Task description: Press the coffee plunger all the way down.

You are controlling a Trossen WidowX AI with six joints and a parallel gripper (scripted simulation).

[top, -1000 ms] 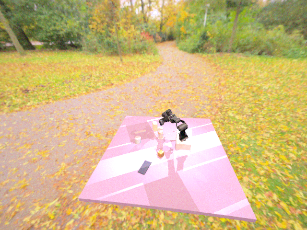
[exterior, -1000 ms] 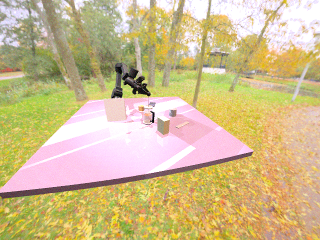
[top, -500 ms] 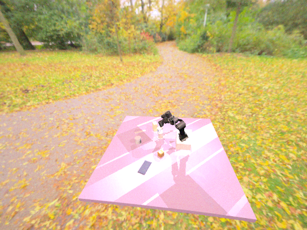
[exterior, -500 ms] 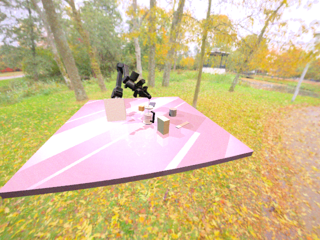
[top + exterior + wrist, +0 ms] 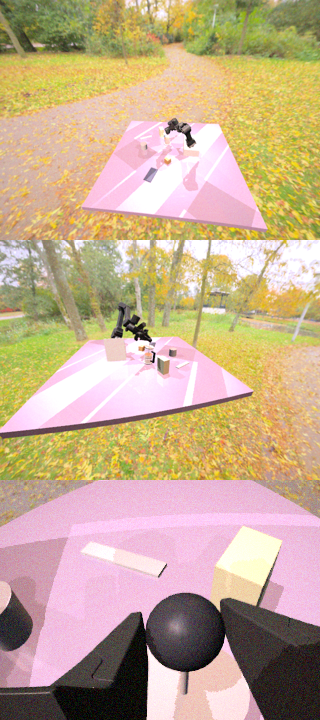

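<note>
Right now my gripper tip is 1 cm past the glass coffee press and 10 cm above it. Round my gripper tip: cream box 6 cm ahead, 15 cm to the right, 15 cm below; dark flat slab 13 cm ahead, 47 cm to the left, 20 cm below.
</note>
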